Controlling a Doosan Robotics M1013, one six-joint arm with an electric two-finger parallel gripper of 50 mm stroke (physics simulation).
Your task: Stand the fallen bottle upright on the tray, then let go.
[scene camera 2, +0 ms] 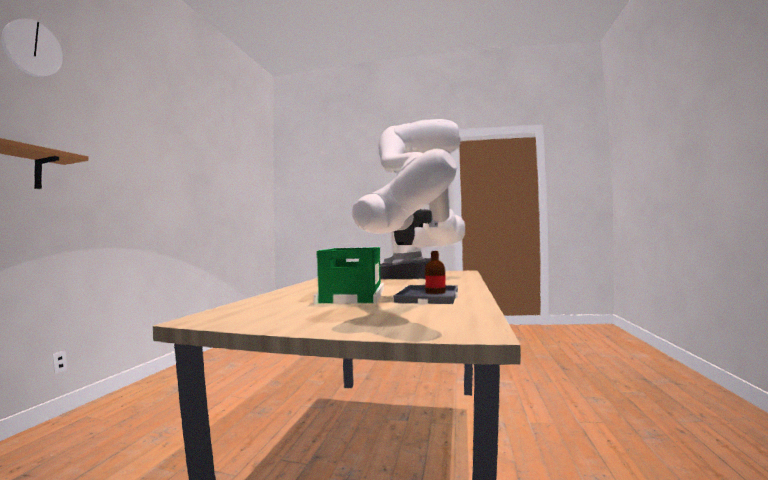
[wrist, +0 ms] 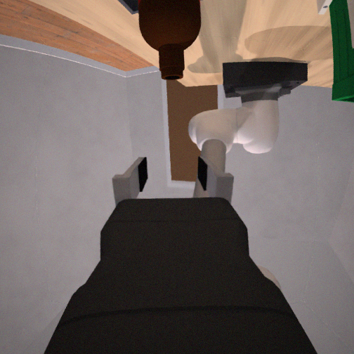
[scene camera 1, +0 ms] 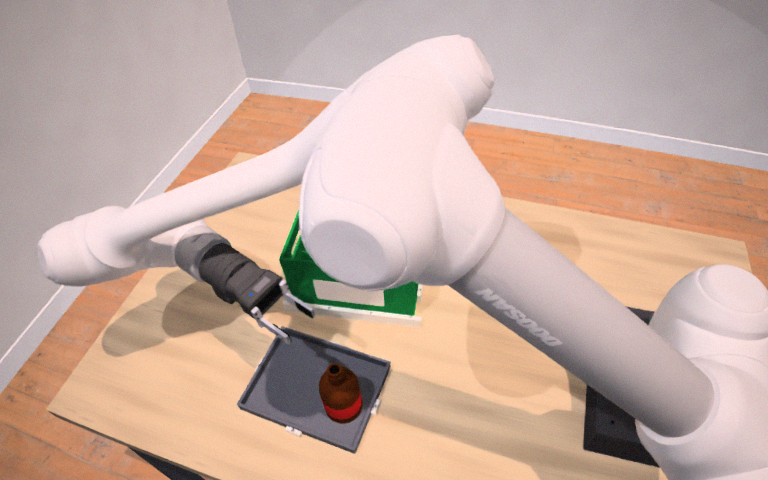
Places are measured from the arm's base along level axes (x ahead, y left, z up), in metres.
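Pixels of known places: gripper, fingertip midpoint: point(scene camera 2: 429, 224) point(scene camera 1: 300, 326); arm's base, origin of the base link: point(scene camera 2: 408, 262).
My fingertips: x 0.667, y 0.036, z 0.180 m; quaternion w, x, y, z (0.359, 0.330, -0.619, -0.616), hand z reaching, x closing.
Ahead of a thing's pixels: the offset from my fingertips to its top centre. Level surfaces: height alone.
A brown bottle @(dx -0.047, dy +0.023, dz -0.097 m) point(scene camera 1: 339, 393) point(scene camera 2: 434, 273) point(wrist: 170, 25) with a red label stands upright on the dark grey tray @(dx +0.015, dy -0.010, dz -0.231 m) point(scene camera 1: 294, 421) point(scene camera 2: 407, 297), towards the tray's right side in the first scene view. In the wrist view its neck and shoulder show at the top. My gripper point(scene camera 1: 300, 327) point(wrist: 172, 167) is open, with nothing between its fingers. It is apart from the bottle, above and beyond the tray's far left corner in the first scene view. The fingers do not show clearly in the second scene view.
A green crate @(dx -0.042, dy -0.284, dz -0.081 m) point(scene camera 1: 351, 297) point(scene camera 2: 346, 280) point(wrist: 344, 65) stands beside the tray, close to my gripper in the first scene view. White strips run along its base. The arm's dark base plate point(scene camera 1: 617, 430) point(wrist: 265, 75) is at the other end of the wooden table @(dz -0.257 m) point(scene camera 1: 169, 418) point(scene camera 2: 254, 322).
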